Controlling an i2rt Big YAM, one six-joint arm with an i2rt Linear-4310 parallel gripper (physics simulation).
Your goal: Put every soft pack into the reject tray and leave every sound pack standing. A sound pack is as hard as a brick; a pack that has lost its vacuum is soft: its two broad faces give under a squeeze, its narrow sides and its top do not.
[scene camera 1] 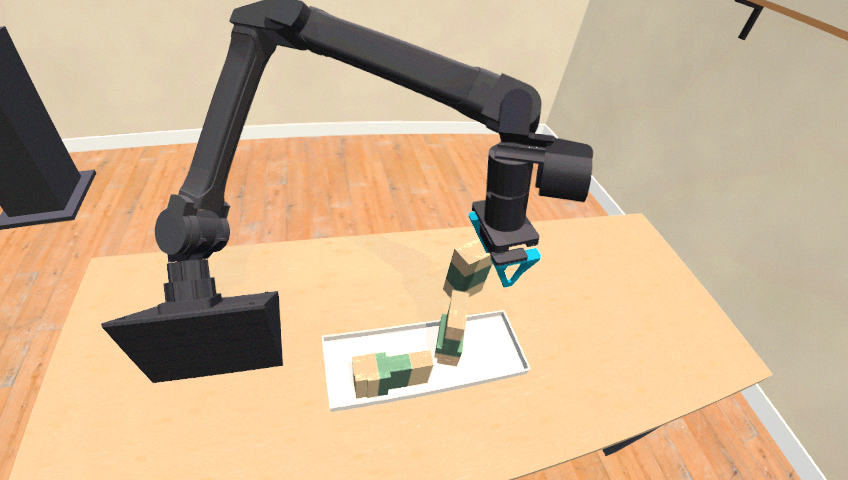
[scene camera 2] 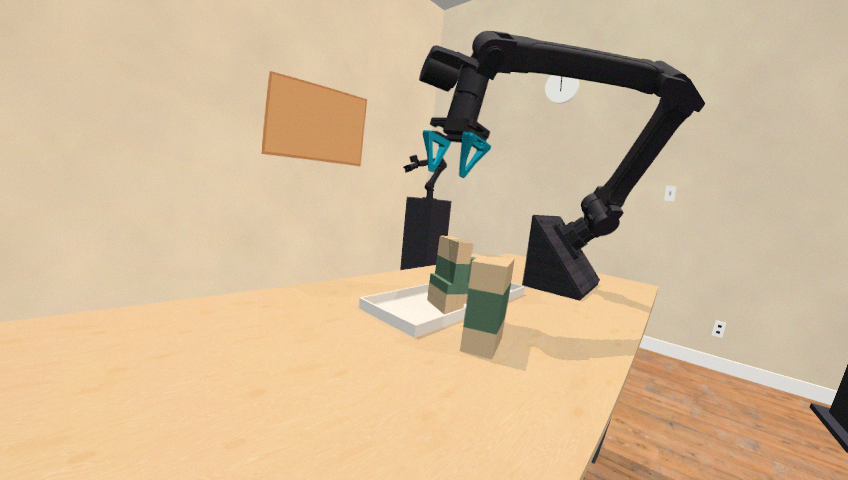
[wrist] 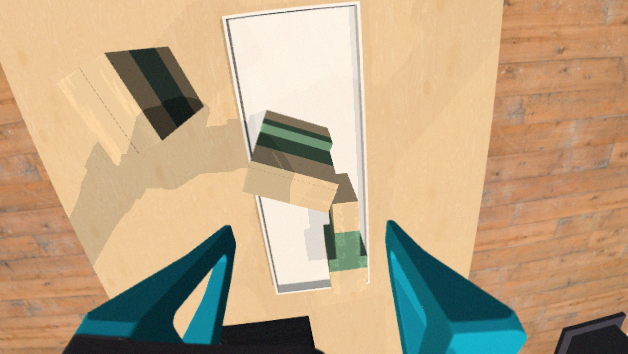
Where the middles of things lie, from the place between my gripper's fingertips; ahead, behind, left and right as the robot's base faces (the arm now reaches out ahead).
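The white reject tray (scene camera 1: 491,352) is 80 mm behind my hand and 260 mm below it.
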